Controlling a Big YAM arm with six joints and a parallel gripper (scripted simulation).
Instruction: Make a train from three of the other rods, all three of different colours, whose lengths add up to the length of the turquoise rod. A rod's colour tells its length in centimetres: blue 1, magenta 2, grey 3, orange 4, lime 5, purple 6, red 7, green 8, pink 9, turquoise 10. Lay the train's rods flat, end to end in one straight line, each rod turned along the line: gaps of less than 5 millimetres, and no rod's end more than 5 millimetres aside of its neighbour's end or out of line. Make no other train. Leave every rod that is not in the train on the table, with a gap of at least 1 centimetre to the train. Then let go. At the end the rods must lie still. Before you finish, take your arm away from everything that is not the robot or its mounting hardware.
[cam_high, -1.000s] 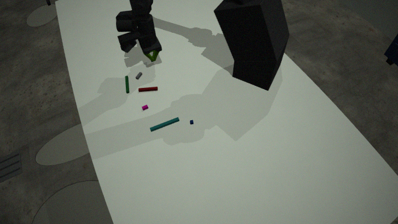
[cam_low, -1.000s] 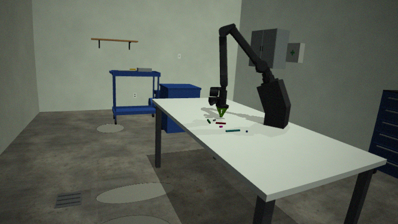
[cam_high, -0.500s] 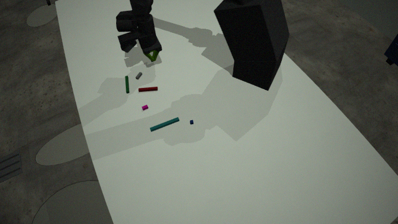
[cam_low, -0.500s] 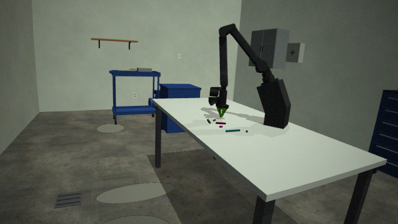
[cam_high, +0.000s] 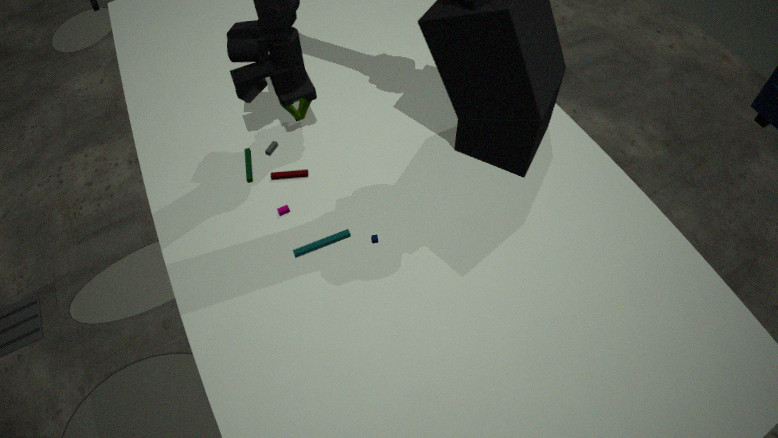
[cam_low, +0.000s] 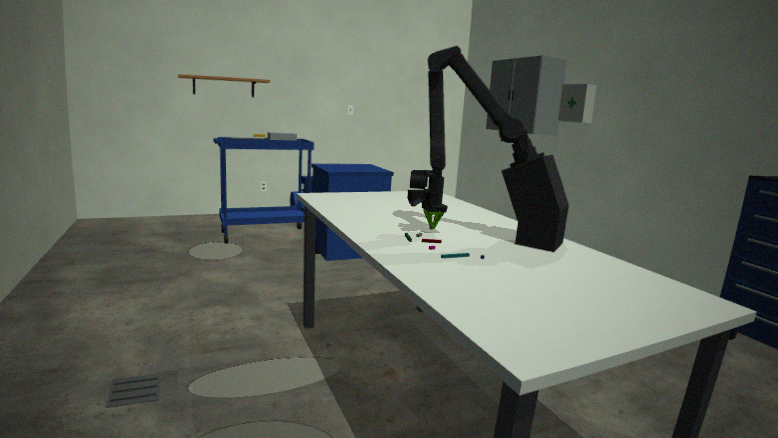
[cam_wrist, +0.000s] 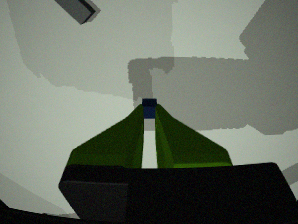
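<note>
My hand is 100 mm short of the magenta rod, 200 mm to the right of it and 20 mm above it. From my hand the other things lie so: green rod (130 mm ahead, 70 mm to the left, 20 mm below); then grey rod (80 mm ahead, 50 mm to the left, 20 mm below); then red rod (60 mm ahead, 130 mm to the left, 20 mm below).
</note>
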